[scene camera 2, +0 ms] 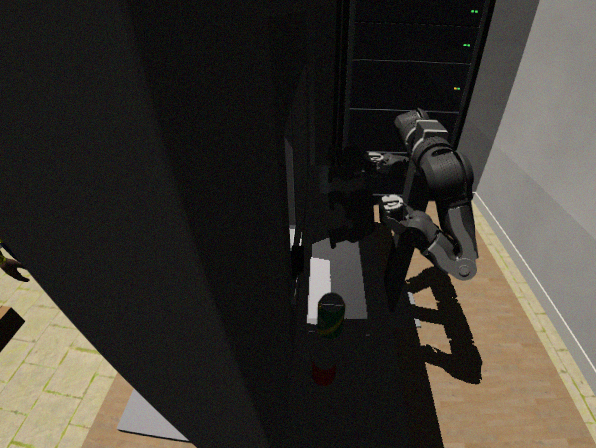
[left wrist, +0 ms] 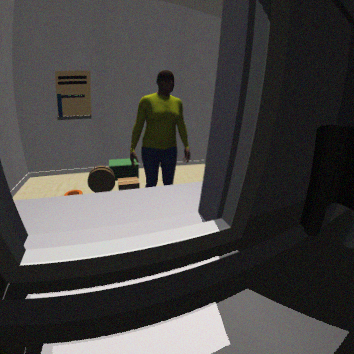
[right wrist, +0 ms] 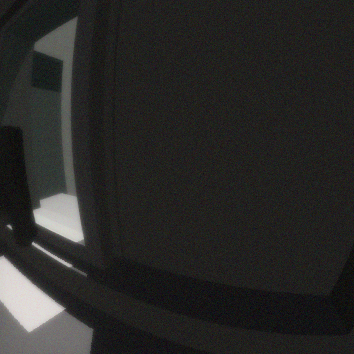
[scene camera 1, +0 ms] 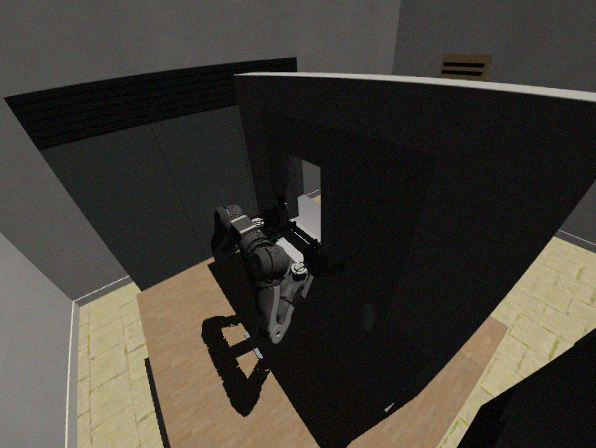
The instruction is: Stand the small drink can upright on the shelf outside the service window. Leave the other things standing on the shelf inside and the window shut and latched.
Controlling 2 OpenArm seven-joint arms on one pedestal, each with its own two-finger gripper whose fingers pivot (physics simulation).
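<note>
A dark green can with a yellow band [scene camera 2: 331, 316] stands on the dark inside shelf in scene camera 2. A small red thing [scene camera 2: 324, 375] stands in the shade below it; I cannot tell which is the small drink can. The pale outside shelf [left wrist: 110, 215] [scene camera 2: 150, 421] shows beyond the service window; no can shows on it in the left wrist view. Whether the window is shut or latched is too dark to tell. My left gripper [scene camera 2: 334, 219] is open and empty, facing the window opening. My right gripper [scene camera 2: 332, 170] is open and empty, facing the dark wall beside it.
A tall dark wall [scene camera 1: 380, 210] [scene camera 2: 165, 225] holds the window. A raised dark sill [left wrist: 120, 300] runs below the opening. A bright white strip [scene camera 2: 319, 285] lies on the inside shelf. A person in yellow [left wrist: 162, 120] stands outside. A dark rack [scene camera 2: 407, 85] stands behind my arms.
</note>
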